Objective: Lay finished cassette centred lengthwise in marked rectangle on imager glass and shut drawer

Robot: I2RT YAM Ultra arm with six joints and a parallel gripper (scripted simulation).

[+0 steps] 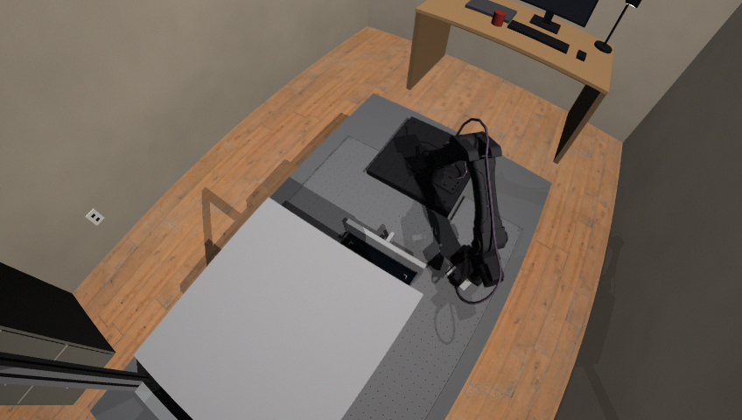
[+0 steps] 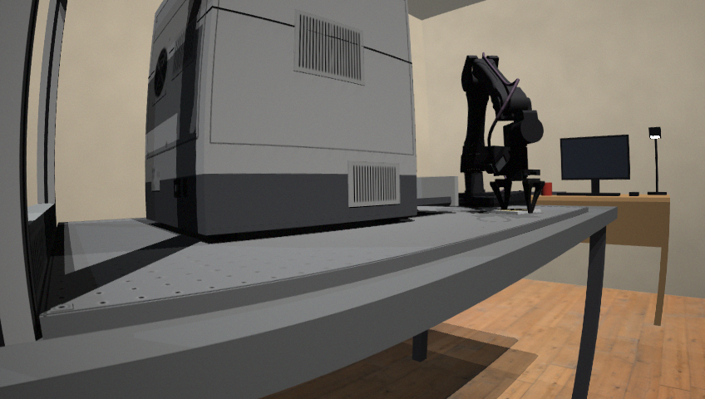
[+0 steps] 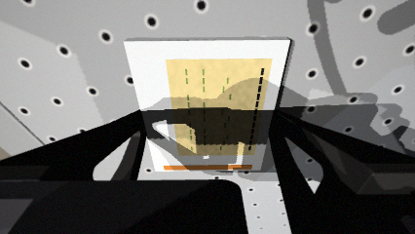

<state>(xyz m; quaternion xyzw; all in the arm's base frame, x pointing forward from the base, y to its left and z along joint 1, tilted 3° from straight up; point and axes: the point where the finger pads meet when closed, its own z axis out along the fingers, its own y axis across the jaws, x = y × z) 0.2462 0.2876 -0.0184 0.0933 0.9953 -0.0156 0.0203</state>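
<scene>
My gripper is now right at the finished cassette. The rest, counted from my hand: drawer 22 cm ahead, 24 cm to the right, 4 cm above.
</scene>
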